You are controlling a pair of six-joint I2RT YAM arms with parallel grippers.
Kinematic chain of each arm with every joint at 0, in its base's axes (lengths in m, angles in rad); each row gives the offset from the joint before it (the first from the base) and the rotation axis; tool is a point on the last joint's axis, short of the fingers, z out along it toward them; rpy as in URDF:
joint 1: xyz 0 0 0.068 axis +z
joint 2: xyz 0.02 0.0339 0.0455 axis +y
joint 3: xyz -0.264 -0.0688 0 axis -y
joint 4: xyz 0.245 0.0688 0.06 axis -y
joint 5: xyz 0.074 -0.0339 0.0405 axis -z
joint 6: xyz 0.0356 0 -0.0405 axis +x
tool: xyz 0 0 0 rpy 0 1.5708 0
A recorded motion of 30 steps. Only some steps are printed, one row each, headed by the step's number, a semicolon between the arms.
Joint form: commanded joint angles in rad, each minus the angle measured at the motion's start. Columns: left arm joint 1, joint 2, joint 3, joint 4, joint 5, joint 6; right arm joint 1, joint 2, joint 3, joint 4, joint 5, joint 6.
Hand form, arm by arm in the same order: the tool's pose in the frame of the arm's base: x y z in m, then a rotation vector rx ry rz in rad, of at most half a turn. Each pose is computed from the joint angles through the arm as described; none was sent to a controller.
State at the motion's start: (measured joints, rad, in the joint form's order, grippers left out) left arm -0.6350 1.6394 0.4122 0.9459 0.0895 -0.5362; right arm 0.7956 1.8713 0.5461 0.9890 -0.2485 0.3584
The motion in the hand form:
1: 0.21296 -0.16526 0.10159 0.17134 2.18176 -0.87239; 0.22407 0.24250 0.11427 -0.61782 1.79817 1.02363
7: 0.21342 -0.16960 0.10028 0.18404 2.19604 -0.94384; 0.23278 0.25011 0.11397 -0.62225 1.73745 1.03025
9: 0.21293 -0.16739 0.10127 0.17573 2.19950 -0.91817; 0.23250 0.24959 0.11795 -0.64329 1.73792 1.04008
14: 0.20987 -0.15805 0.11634 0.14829 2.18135 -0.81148; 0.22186 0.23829 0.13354 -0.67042 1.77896 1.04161
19: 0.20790 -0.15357 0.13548 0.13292 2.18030 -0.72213; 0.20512 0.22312 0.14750 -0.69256 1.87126 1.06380
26: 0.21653 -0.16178 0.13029 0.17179 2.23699 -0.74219; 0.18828 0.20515 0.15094 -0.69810 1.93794 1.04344
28: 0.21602 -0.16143 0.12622 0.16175 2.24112 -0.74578; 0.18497 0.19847 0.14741 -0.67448 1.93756 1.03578
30: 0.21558 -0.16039 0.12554 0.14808 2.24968 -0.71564; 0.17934 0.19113 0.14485 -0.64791 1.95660 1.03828
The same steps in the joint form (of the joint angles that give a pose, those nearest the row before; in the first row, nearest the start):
1: -0.0056 0.0572 -0.0287 -0.1313 0.0576 -0.0351; 0.0023 0.0446 0.0311 0.1356 -0.0041 -0.0184
7: -0.0104 0.0764 -0.0178 -0.1209 0.1117 -0.0621; -0.0009 0.0952 0.0730 0.1961 -0.0096 -0.0319
9: -0.0072 0.0618 -0.0216 -0.1398 0.0946 -0.0554; -0.0036 0.0743 0.0736 0.1688 -0.0310 -0.0388
14: 0.0035 -0.0529 -0.0336 -0.2477 0.0141 -0.0203; -0.0071 -0.0523 0.0267 0.0447 -0.0538 -0.0460
19: 0.0037 -0.1716 -0.0110 -0.4062 -0.0535 0.0060; -0.0070 -0.2124 -0.0280 -0.1434 -0.0881 -0.0282
26: 0.0043 -0.1081 0.0419 -0.4451 -0.0060 0.0135; -0.0094 -0.3386 -0.0982 -0.2627 -0.0865 -0.0304
28: 0.0042 -0.0927 0.0332 -0.4230 -0.0064 0.0045; -0.0168 -0.3495 -0.1334 -0.2318 -0.0759 -0.0222
30: 0.0032 -0.0961 0.0333 -0.4397 -0.0306 0.0044; -0.0209 -0.3775 -0.1699 -0.2304 -0.0698 -0.0018

